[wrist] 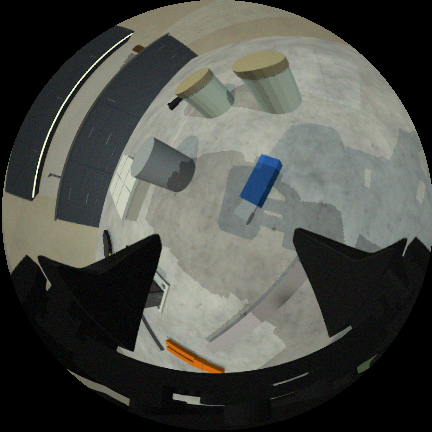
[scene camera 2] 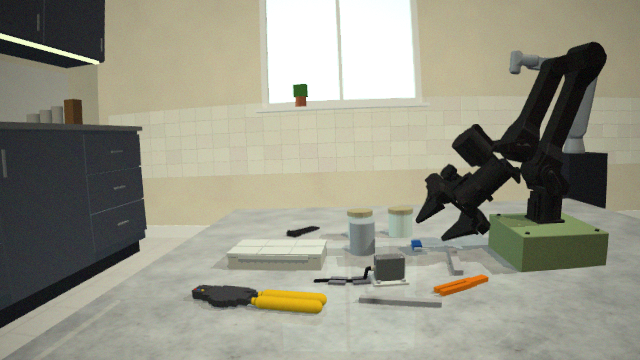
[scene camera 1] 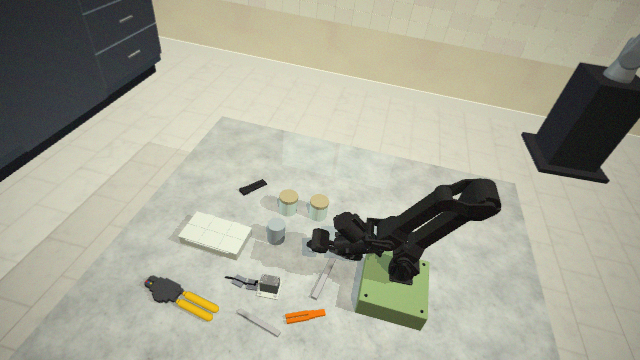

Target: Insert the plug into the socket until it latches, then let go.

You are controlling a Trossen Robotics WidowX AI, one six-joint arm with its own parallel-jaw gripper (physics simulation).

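Frame: origin at the arm's base, x ahead, y left, z up, level; centimetres.
Where they show: gripper, fingertip midpoint: (wrist: 228,238) (scene camera 2: 429,231); arm's base at its link origin: (scene camera 2: 544,219) (scene camera 1: 400,273).
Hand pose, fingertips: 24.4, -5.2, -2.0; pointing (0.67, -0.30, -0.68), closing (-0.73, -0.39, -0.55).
Note:
Each offset is from my fingertips to the top centre of the thing, as dx, dy, dz. "spot": to the spot under its first point.
The blue plug @(+1.6, -4.4, -3.9) (scene camera 2: 416,244) (wrist: 261,181) lies on the table, its pale narrow end pointing towards the lower left in the wrist view. In scene camera 1 the arm hides it. My gripper (scene camera 2: 430,230) (wrist: 228,238) is open and empty, with its fingertips above the table and apart from the plug. In the wrist view the plug lies beyond the gap between the fingertips. The dark grey socket @(+11.7, +13.8, -0.6) (scene camera 1: 270,284) (scene camera 2: 389,267) stands on a small white plate. In the wrist view the left finger partly covers the socket (wrist: 155,300).
A grey cylinder @(+14.0, -4.2, +2.0) (scene camera 1: 276,231) (wrist: 165,165) and two lidded jars @(+13.0, -17.3, +2.0) (scene camera 1: 288,202) @(+2.5, -17.7, +2.0) (scene camera 1: 319,207) stand behind. A white box @(+31.9, +0.3, -1.6) (scene camera 1: 215,234), yellow-handled pliers @(spot: +28.5, +24.0, -3.2) (scene camera 1: 195,306) and a jointed dark piece @(spot: +19.2, +13.8, -4.4) (scene camera 1: 242,282) lie left. Two grey bars @(+11.5, +24.2, -4.2) (scene camera 1: 258,322) @(-3.3, +6.9, -4.0) (scene camera 1: 323,280) and an orange tool @(-0.2, +19.8, -4.1) (scene camera 1: 305,316) lie nearby.

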